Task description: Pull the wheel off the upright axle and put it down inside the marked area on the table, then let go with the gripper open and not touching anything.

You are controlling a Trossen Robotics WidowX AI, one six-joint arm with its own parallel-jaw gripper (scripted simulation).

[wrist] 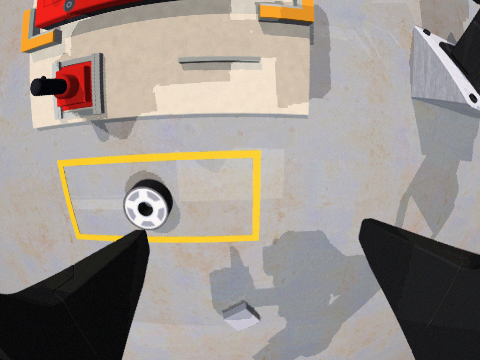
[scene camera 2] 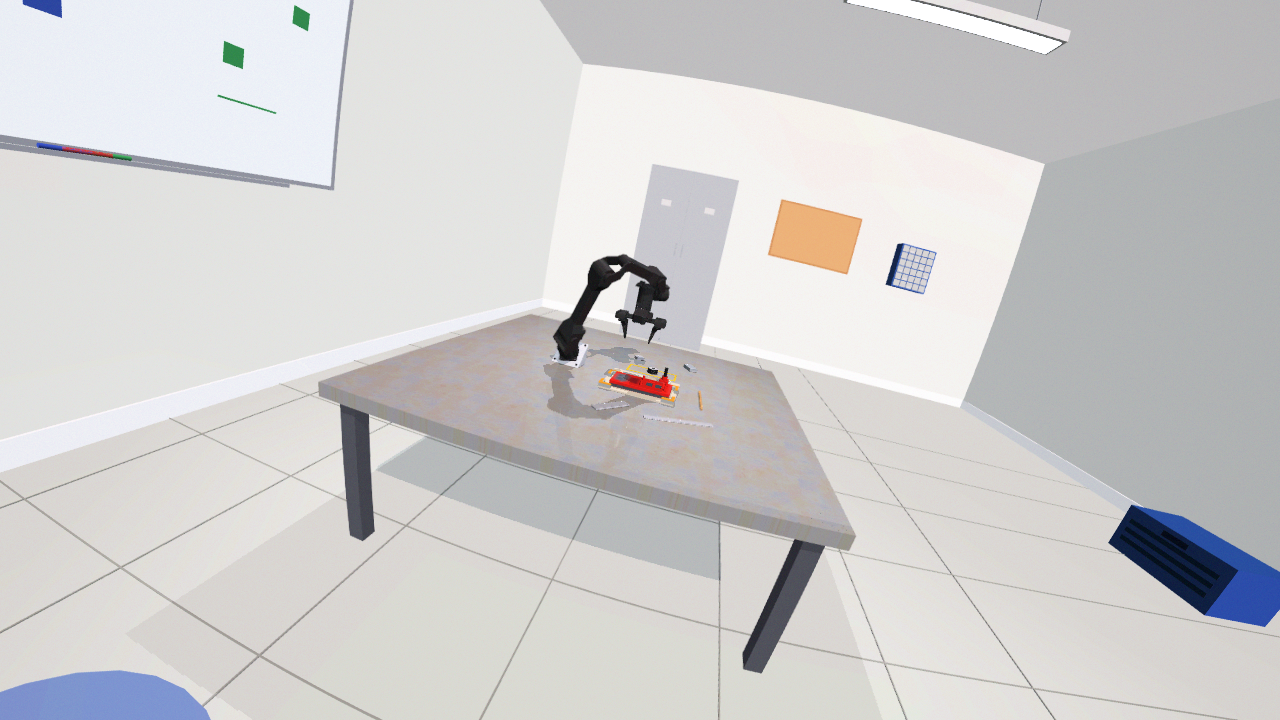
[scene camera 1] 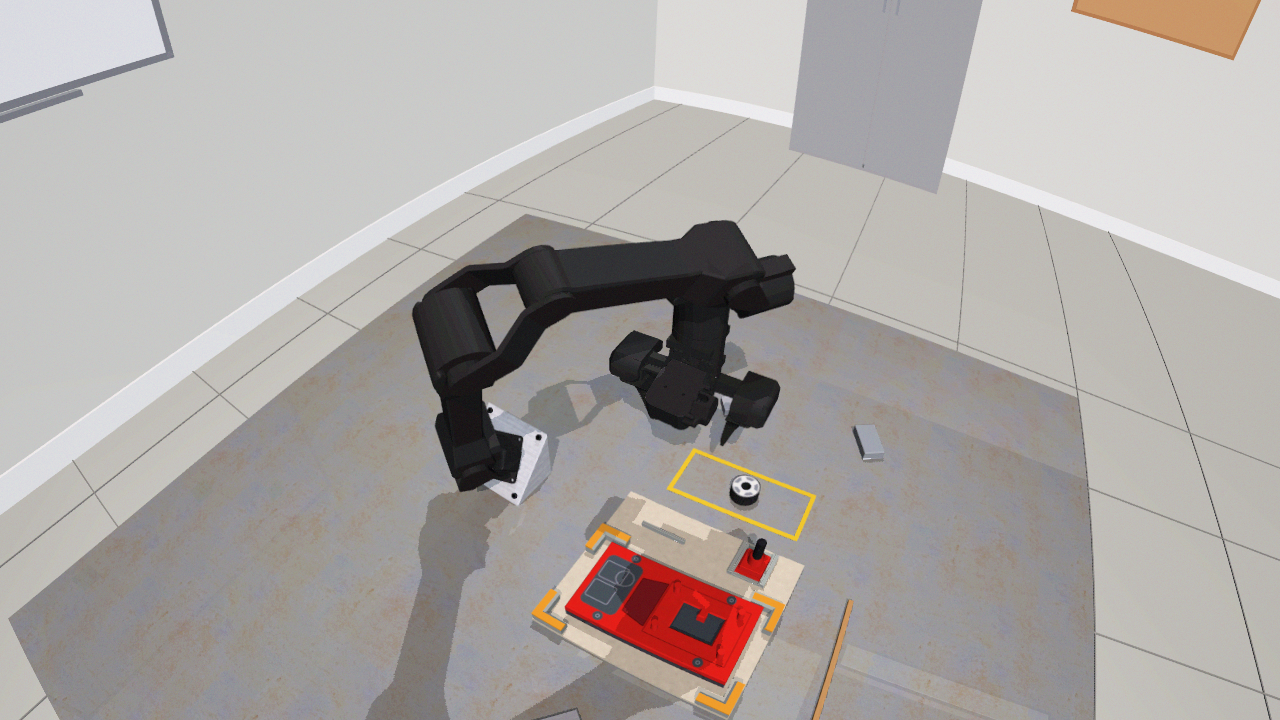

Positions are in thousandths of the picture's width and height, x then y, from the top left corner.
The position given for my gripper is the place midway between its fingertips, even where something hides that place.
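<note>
Wheel (scene camera 1: 582, 680) seen. My gripper (scene camera 1: 538, 598), (wrist: 541, 660), (scene camera 2: 497, 474): open, holding nothing.
</note>
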